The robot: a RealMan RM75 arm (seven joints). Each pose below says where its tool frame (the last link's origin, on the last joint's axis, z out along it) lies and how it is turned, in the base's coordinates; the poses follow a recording.
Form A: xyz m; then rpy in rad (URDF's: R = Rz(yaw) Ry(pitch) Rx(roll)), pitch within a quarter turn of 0, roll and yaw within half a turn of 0.
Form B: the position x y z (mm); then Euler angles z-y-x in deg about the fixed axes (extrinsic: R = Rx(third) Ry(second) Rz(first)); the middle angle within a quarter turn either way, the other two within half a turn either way. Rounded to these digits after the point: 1 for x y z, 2 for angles.
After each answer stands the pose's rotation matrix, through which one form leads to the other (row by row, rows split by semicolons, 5 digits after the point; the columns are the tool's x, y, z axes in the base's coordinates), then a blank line. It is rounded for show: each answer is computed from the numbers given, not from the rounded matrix.
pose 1, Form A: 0.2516 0.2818 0.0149 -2.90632 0.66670 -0.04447
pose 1, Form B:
251.6 281.8 14.9 13.41 -36.19 -161.24
0.78509 -0.18724 -0.59040; -0.03494 -0.96508 0.25961; -0.61840 -0.18319 -0.76422

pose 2, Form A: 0.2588 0.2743 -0.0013 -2.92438 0.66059 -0.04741
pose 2, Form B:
258.8 274.3 -1.3 12.74 -36.03 -162.46
0.78874 -0.17836 -0.58828; -0.03742 -0.96914 0.24366; -0.61358 -0.17017 -0.77108

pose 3, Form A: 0.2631 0.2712 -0.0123 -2.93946 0.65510 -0.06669
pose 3, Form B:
263.1 271.2 -12.3 13.32 -35.60 -162.83
0.79122 -0.18732 -0.58213; -0.05285 -0.96931 0.24009; -0.60924 -0.15920 -0.77684

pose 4, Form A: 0.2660 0.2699 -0.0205 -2.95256 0.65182 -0.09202
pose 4, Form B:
266.0 269.9 -20.5 14.43 -35.17 -162.79
0.79162 -0.20376 -0.57604; -0.07305 -0.96756 0.24186; -0.60663 -0.14938 -0.78082

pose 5, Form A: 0.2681 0.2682 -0.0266 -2.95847 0.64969 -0.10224
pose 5, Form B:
268.1 268.2 -26.6 14.84 -34.97 -162.83
0.79211 -0.20994 -0.57313; -0.08127 -0.96690 0.24186; -0.60494 -0.14500 -0.78296

